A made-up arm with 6 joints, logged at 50 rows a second.
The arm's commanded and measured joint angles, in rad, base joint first. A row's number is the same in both.
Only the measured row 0 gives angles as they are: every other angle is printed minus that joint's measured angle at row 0.
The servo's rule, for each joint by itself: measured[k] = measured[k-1] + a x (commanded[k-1-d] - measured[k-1]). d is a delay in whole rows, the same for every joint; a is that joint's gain. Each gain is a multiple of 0.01, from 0.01 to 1. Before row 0 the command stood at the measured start. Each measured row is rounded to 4 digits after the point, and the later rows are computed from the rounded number. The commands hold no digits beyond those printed.
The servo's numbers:
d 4
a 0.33 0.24 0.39 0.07 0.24 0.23
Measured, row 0: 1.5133 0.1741 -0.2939 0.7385 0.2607 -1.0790
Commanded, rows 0 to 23: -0.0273 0.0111 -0.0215 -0.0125 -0.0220 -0.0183; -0.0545 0.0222 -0.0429 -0.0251 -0.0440 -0.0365; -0.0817 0.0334 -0.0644 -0.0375 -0.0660 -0.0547; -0.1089 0.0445 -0.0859 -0.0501 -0.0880 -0.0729; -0.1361 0.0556 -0.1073 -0.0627 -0.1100 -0.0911; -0.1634 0.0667 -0.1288 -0.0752 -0.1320 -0.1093; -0.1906 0.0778 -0.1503 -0.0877 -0.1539 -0.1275; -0.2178 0.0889 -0.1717 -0.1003 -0.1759 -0.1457; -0.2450 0.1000 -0.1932 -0.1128 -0.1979 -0.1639; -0.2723 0.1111 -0.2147 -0.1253 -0.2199 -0.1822; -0.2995 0.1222 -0.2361 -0.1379 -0.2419 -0.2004; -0.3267 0.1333 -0.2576 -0.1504 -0.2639 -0.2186; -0.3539 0.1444 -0.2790 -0.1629 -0.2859 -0.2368; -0.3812 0.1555 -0.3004 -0.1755 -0.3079 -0.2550; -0.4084 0.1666 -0.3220 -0.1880 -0.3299 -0.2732; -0.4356 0.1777 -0.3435 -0.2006 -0.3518 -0.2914; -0.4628 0.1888 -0.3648 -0.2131 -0.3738 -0.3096; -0.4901 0.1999 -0.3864 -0.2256 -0.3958 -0.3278; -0.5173 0.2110 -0.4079 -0.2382 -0.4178 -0.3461; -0.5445 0.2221 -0.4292 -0.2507 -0.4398 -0.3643; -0.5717 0.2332 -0.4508 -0.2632 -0.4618 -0.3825; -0.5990 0.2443 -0.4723 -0.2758 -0.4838 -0.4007; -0.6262 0.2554 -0.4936 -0.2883 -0.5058 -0.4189; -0.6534 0.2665 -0.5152 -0.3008 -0.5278 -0.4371
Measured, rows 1 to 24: 0.0000 0.0000 0.0000 0.0000 0.0000 0.0000; 0.0000 0.0000 0.0000 0.0000 0.0000 0.0000; 0.0000 0.0000 0.0000 0.0000 0.0000 0.0000; 0.0000 0.0000 0.0000 0.0000 0.0000 0.0000; -0.0090 0.0027 -0.0084 -0.0009 -0.0053 -0.0042; -0.0240 0.0074 -0.0219 -0.0026 -0.0146 -0.0116; -0.0430 0.0136 -0.0385 -0.0050 -0.0269 -0.0215; -0.0647 0.0210 -0.0570 -0.0082 -0.0416 -0.0333; -0.0883 0.0293 -0.0766 -0.0120 -0.0580 -0.0466; -0.1131 0.0383 -0.0970 -0.0164 -0.0758 -0.0610; -0.1387 0.0478 -0.1178 -0.0214 -0.0945 -0.0763; -0.1648 0.0577 -0.1388 -0.0269 -0.1140 -0.0923; -0.1913 0.0679 -0.1600 -0.0329 -0.1341 -0.1088; -0.2180 0.0783 -0.1813 -0.0394 -0.1547 -0.1257; -0.2449 0.0888 -0.2027 -0.0463 -0.1756 -0.1429; -0.2719 0.0995 -0.2241 -0.0536 -0.1968 -0.1603; -0.2990 0.1103 -0.2455 -0.0613 -0.2182 -0.1779; -0.3261 0.1211 -0.2669 -0.0693 -0.2397 -0.1956; -0.3533 0.1320 -0.2884 -0.0776 -0.2613 -0.2134; -0.3805 0.1430 -0.3099 -0.0862 -0.2830 -0.2313; -0.4077 0.1540 -0.3313 -0.0951 -0.3048 -0.2493; -0.4349 0.1650 -0.3528 -0.1042 -0.3266 -0.2674; -0.4621 0.1760 -0.3743 -0.1136 -0.3485 -0.2855; -0.4893 0.1871 -0.3957 -0.1232 -0.3704 -0.3036
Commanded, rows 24 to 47: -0.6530 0.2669 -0.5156 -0.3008 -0.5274 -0.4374; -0.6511 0.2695 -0.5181 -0.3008 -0.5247 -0.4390; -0.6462 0.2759 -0.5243 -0.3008 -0.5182 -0.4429; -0.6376 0.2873 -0.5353 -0.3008 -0.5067 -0.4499; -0.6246 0.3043 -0.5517 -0.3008 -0.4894 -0.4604; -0.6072 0.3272 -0.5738 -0.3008 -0.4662 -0.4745; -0.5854 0.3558 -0.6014 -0.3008 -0.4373 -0.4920; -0.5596 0.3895 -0.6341 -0.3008 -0.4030 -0.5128; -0.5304 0.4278 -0.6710 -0.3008 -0.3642 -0.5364; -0.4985 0.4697 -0.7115 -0.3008 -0.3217 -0.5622; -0.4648 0.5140 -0.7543 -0.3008 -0.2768 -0.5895; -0.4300 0.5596 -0.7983 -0.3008 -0.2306 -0.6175; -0.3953 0.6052 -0.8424 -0.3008 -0.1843 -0.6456; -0.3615 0.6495 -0.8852 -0.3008 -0.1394 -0.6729; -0.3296 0.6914 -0.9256 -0.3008 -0.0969 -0.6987; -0.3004 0.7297 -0.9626 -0.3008 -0.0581 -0.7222; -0.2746 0.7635 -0.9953 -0.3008 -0.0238 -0.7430; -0.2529 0.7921 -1.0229 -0.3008 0.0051 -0.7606; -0.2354 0.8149 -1.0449 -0.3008 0.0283 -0.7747; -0.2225 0.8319 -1.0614 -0.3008 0.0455 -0.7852; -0.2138 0.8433 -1.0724 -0.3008 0.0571 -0.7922; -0.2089 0.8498 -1.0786 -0.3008 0.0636 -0.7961; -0.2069 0.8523 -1.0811 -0.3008 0.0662 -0.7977; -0.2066 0.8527 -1.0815 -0.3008 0.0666 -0.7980
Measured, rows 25 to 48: -0.5165 0.1982 -0.4172 -0.1330 -0.3923 -0.3217; -0.5437 0.2093 -0.4387 -0.1430 -0.4143 -0.3399; -0.5709 0.2204 -0.4601 -0.1532 -0.4363 -0.3581; -0.5981 0.2315 -0.4816 -0.1635 -0.4583 -0.3763; -0.6162 0.2400 -0.4949 -0.1731 -0.4749 -0.3904; -0.6277 0.2471 -0.5039 -0.1820 -0.4869 -0.4016; -0.6338 0.2540 -0.5119 -0.1903 -0.4944 -0.4111; -0.6351 0.2620 -0.5210 -0.1980 -0.4974 -0.4200; -0.6316 0.2722 -0.5330 -0.2052 -0.4955 -0.4293; -0.6235 0.2854 -0.5489 -0.2119 -0.4885 -0.4397; -0.6109 0.3023 -0.5694 -0.2181 -0.4762 -0.4517; -0.5940 0.3232 -0.5946 -0.2239 -0.4586 -0.4658; -0.5730 0.3483 -0.6244 -0.2293 -0.4359 -0.4820; -0.5484 0.3774 -0.6584 -0.2343 -0.4085 -0.5004; -0.5208 0.4102 -0.6958 -0.2390 -0.3769 -0.5209; -0.4908 0.4461 -0.7358 -0.2433 -0.3418 -0.5431; -0.4593 0.4843 -0.7774 -0.2473 -0.3040 -0.5667; -0.4270 0.5239 -0.8194 -0.2510 -0.2645 -0.5911; -0.3949 0.5641 -0.8608 -0.2545 -0.2243 -0.6158; -0.3637 0.6038 -0.9005 -0.2577 -0.1844 -0.6403; -0.3343 0.6421 -0.9375 -0.2607 -0.1459 -0.6639; -0.3074 0.6781 -0.9708 -0.2635 -0.1097 -0.6861; -0.2836 0.7109 -0.9997 -0.2661 -0.0766 -0.7065; -0.2634 0.7399 -1.0238 -0.2685 -0.0473 -0.7246
